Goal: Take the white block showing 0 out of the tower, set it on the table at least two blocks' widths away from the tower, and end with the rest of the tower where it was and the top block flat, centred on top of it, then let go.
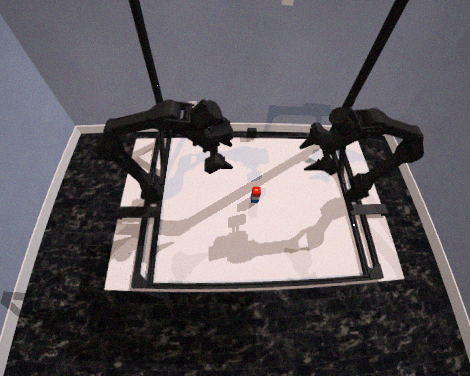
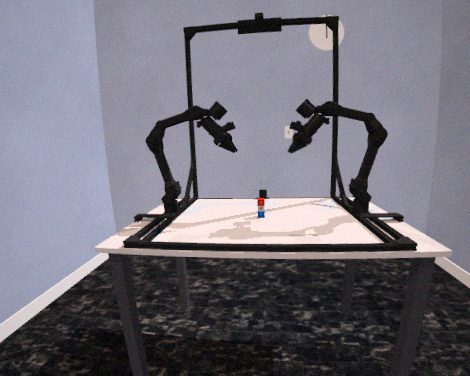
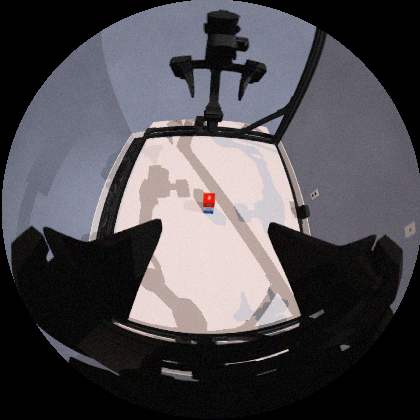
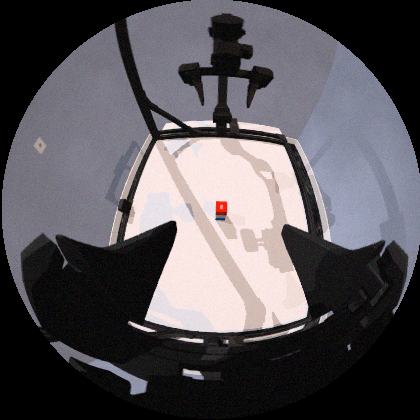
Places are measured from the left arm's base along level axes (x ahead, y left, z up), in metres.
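Pixels of known places: left gripper, fingertip midpoint: [image 1: 301, 158] [image 2: 289, 152] [image 3: 216, 226] [image 4: 225, 105]; right gripper, fingertip midpoint: [image 1: 231, 156] [image 2: 236, 151] [image 3: 215, 97] [image 4: 231, 228]; left arm's base, origin of the base link: [image 1: 352, 195] [image 2: 360, 211] [image 4: 220, 130]; right arm's base, origin of the base link: [image 1: 153, 197] [image 2: 171, 212] [image 3: 211, 129] [image 4: 212, 342].
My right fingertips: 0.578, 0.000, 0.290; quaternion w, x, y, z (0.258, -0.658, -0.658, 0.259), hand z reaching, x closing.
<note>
For each thing: its middle in the pictures, then the offset to it from my right fingertips, as dx, dy, dz. "spot": a spot on its surface instead. Level surfaces: height alone.
- red block, body centre: [image 3: 208, 199] [image 4: 220, 207] [image 1: 256, 191] [image 2: 260, 201] -0.110, +0.003, -0.237
- white block, body centre: [image 2: 261, 207] -0.111, +0.003, -0.266
- blue block, body centre: [image 3: 208, 207] [image 4: 219, 214] [image 1: 254, 197] [image 2: 261, 213] -0.110, +0.003, -0.294
- black frame, surface spot: [image 2: 270, 247] spot: -0.143, +0.380, -0.293
- white table, its level: dz -0.309
- small black box, surface spot: [image 1: 252, 132] [image 2: 263, 191] spot: -0.122, -0.358, -0.264
The tower stands upright near the middle of the table, its blocks stacked in line: a red block [image 1: 256, 190] [image 2: 261, 201] [image 3: 209, 199] [image 4: 221, 207] on top, the white block [image 2: 261, 208] in the middle and a blue block [image 1: 255, 200] [image 2: 261, 214] [image 3: 208, 212] [image 4: 220, 219] at the bottom. The digits are too small to read surely. My left gripper [image 1: 305, 157] [image 2: 290, 151] [image 3: 216, 226] is open and empty, high above the table, right of the tower. My right gripper [image 1: 231, 155] [image 2: 236, 151] [image 4: 231, 228] is open and empty, high up on the tower's left.
A black frame [image 1: 260, 285] [image 2: 270, 247] borders the white table [image 1: 200, 260] [image 2: 170, 240], with tall posts at the back. A small black box [image 1: 252, 132] [image 2: 263, 193] sits at the middle of the back edge. Arm and frame shadows cross the table top.
</note>
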